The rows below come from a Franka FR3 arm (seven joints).
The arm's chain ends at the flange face. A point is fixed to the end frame.
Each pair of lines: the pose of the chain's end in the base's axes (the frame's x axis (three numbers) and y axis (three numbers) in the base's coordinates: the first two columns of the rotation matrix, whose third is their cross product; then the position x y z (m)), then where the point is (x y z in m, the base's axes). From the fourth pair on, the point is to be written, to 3 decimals.
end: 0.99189, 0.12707, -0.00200, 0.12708, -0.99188, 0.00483, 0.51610, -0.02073, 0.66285
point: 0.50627 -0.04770 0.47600
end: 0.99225, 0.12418, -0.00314, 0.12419, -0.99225, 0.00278, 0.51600, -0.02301, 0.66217
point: 0.50584 -0.04960 0.47528
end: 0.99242, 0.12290, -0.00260, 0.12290, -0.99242, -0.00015, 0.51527, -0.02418, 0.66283
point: 0.50510 -0.05020 0.47586
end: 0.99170, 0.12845, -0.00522, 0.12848, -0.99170, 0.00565, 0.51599, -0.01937, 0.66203
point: 0.506 -0.047 0.475
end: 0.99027, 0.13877, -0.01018, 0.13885, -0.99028, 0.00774, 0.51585, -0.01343, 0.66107
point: 0.505 -0.041 0.474
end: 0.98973, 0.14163, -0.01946, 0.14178, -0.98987, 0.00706, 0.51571, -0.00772, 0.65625
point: 0.503 -0.036 0.470
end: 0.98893, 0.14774, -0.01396, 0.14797, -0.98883, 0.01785, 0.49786, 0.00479, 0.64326
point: 0.487 -0.025 0.457
